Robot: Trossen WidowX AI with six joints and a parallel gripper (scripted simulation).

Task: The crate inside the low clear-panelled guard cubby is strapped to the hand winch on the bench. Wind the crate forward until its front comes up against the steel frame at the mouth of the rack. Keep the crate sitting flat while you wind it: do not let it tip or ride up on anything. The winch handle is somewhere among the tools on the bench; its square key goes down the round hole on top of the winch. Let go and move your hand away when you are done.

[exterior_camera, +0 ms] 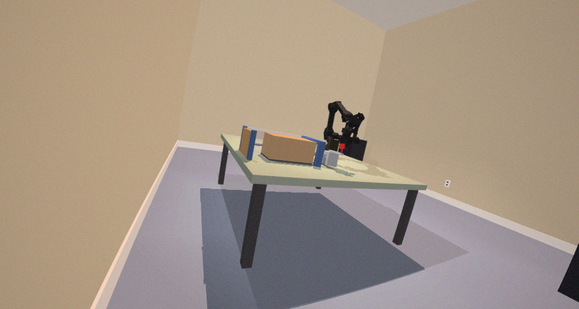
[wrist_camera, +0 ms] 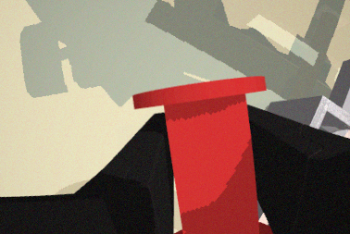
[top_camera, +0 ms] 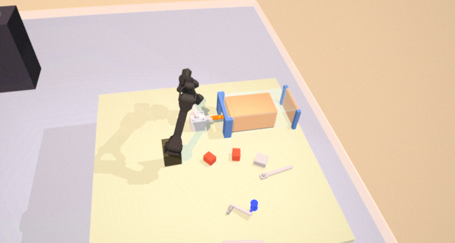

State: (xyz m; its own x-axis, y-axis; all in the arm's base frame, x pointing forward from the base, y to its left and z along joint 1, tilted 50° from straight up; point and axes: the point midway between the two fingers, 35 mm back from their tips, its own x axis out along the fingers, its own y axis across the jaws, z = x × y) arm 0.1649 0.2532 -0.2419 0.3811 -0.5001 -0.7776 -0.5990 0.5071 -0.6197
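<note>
The red-knobbed handle is 5 cm to the right of my gripper tip, 3 cm below it and 1 cm behind it. Also, from my gripper tip: winch: 12 cm to the right, 10 cm below, 1 cm behind; then red spool grip: 1 cm to the right, 1 cm behind; then blue steel frame: 16 cm ahead, 11 cm to the right, 3 cm below.
</note>
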